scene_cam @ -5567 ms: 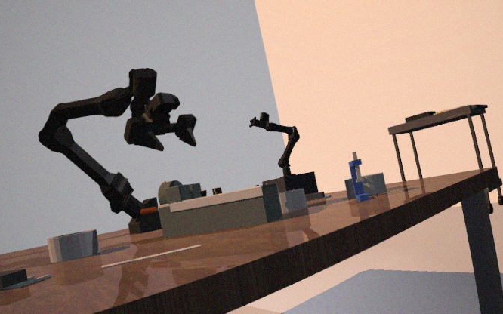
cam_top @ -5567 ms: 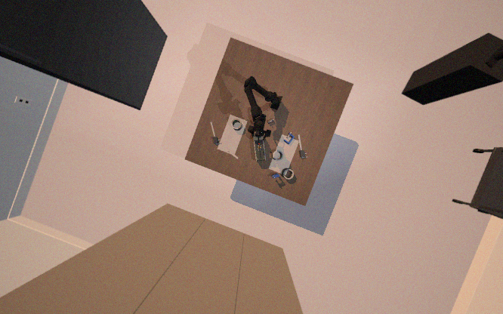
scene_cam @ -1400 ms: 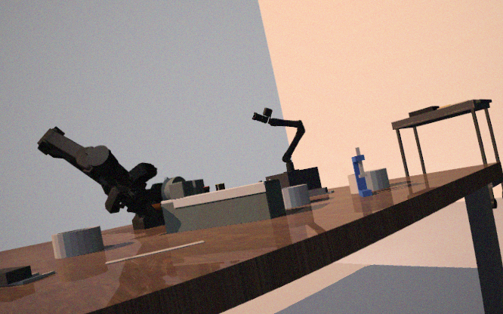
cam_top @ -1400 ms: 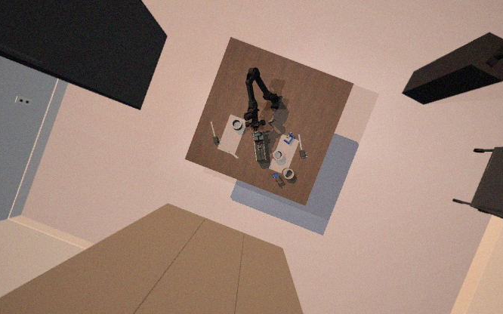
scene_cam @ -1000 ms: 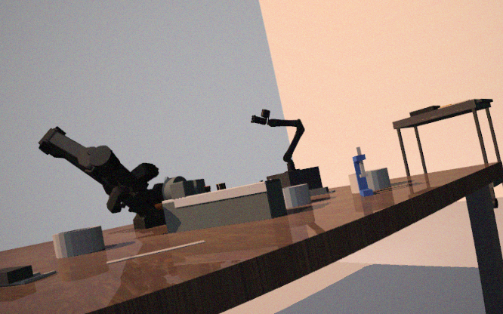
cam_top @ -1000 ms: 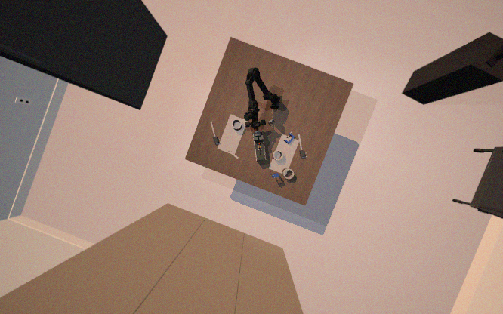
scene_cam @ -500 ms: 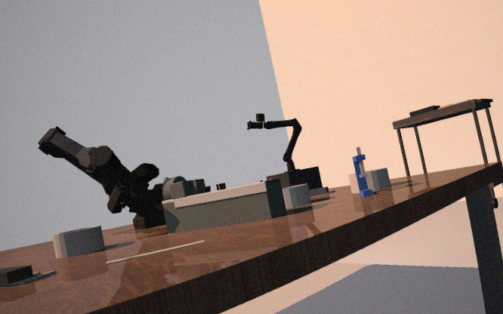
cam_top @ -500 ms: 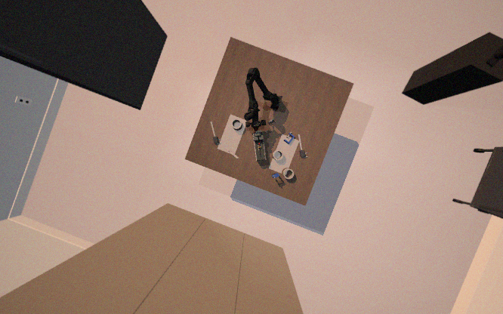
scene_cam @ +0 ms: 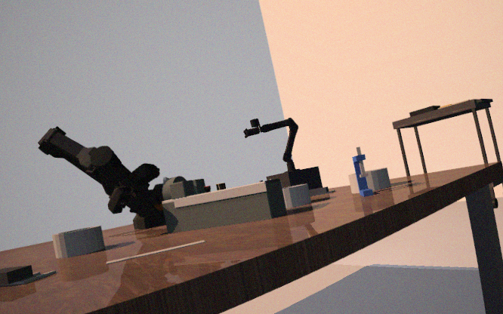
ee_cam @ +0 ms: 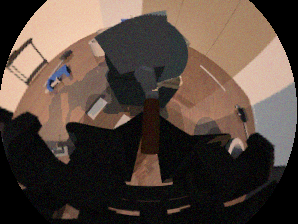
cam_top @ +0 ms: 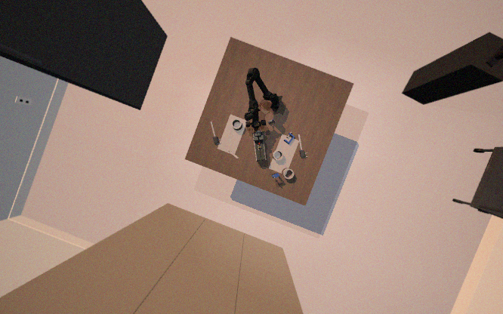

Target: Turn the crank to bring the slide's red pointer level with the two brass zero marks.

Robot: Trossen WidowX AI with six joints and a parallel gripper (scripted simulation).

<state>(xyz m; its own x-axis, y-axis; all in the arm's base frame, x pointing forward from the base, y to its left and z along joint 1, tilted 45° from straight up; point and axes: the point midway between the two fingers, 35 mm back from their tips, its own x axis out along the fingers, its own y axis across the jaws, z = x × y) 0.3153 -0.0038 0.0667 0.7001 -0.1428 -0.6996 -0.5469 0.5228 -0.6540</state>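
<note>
The crank handle is 3 cm above my gripper tip, 1 cm to the right of it and 1 cm behind it. Round my gripper tip: red pointer (10 cm ahead, 8 cm to the left, 5 cm above); thin white rod (31 cm ahead, 11 cm to the right, 4 cm below).
</note>
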